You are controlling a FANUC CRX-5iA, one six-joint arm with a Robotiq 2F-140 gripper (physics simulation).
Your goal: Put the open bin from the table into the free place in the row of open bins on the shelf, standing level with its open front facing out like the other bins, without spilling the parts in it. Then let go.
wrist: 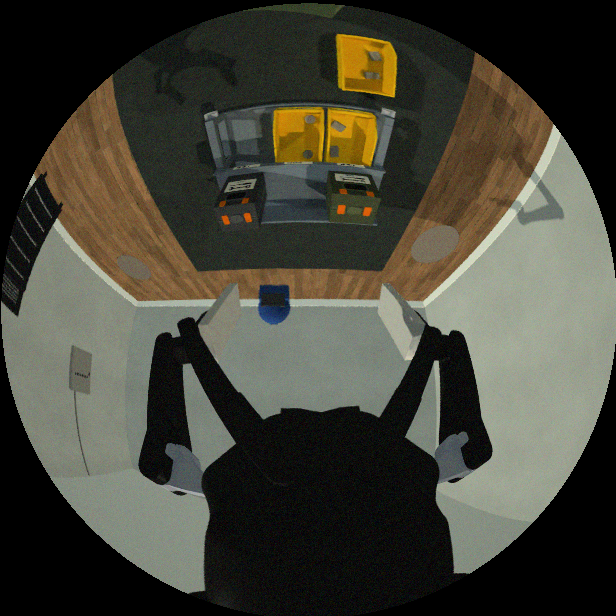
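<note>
In the wrist view a yellow open bin point(366, 64) with small grey parts in it sits alone on the dark surface, beyond the shelf. The grey shelf point(298, 163) holds two yellow open bins side by side, one in the middle point(297, 134) and one on the right point(351, 136). The place at the left of that row point(241, 137) is empty. My gripper point(313, 318) is open and empty, its two pale finger pads spread wide, far from the shelf and the bin.
Two dark boxes with orange marks stand on the shelf's lower level, one at the left point(240, 202) and one at the right point(353, 198). A blue object point(274, 302) sits by the wall edge between my fingers. Wooden floor flanks the dark surface.
</note>
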